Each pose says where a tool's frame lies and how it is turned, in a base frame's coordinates. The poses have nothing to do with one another.
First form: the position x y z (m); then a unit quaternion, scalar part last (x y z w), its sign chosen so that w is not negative.
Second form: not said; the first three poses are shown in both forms.
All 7 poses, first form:
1: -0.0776 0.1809 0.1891 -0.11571 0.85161 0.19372 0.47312
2: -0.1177 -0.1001 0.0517 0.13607 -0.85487 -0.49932 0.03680
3: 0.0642 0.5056 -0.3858 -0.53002 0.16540 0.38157 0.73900
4: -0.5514 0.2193 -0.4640 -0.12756 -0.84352 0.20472 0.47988
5: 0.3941 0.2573 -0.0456 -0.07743 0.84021 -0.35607 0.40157
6: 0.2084 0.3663 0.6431 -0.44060 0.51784 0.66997 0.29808
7: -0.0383 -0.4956 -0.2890 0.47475 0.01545 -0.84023 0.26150
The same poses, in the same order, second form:
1: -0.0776 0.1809 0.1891 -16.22 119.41 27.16
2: -0.1177 -0.1001 0.0517 23.93 -150.37 -87.83
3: 0.0642 0.5056 -0.3858 -66.64 20.80 47.98
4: -0.5514 0.2193 -0.4640 -17.83 -117.92 28.62
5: 0.3941 0.2573 -0.0456 -11.21 121.70 -51.57
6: 0.2084 0.3663 0.6431 -67.08 78.83 101.99
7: -0.0383 -0.4956 -0.2890 73.62 2.40 -130.30
